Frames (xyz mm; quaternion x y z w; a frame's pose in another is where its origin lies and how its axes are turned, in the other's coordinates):
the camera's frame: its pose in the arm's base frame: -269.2 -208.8 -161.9 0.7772 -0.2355 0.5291 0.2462
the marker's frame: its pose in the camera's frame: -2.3 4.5 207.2 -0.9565 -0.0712 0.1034 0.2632
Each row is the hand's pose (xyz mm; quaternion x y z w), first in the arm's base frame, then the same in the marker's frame.
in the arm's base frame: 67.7 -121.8 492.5 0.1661 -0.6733 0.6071 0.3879
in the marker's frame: 695.6 345.5 -68.7 0.6115 -0.2292 0.3697 0.6609
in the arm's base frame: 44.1 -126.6 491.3 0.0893 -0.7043 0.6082 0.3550
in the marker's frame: 693.1 336.1 -46.6 0.5587 -0.2828 0.4173 0.6585
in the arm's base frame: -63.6 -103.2 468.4 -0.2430 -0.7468 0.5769 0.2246
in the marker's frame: 657.8 335.0 60.3 0.2957 -0.4389 0.5997 0.6002
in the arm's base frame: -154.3 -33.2 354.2 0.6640 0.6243 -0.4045 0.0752
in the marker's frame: 527.2 370.8 148.7 -0.1488 -0.5941 0.7205 0.3252
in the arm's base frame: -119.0 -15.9 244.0 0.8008 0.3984 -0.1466 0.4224
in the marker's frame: 419.1 380.3 104.9 0.4536 0.6702 -0.5854 0.0488
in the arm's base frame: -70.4 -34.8 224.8 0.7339 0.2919 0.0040 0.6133
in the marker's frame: 407.1 368.9 51.9 0.5203 0.7085 -0.4096 0.2441
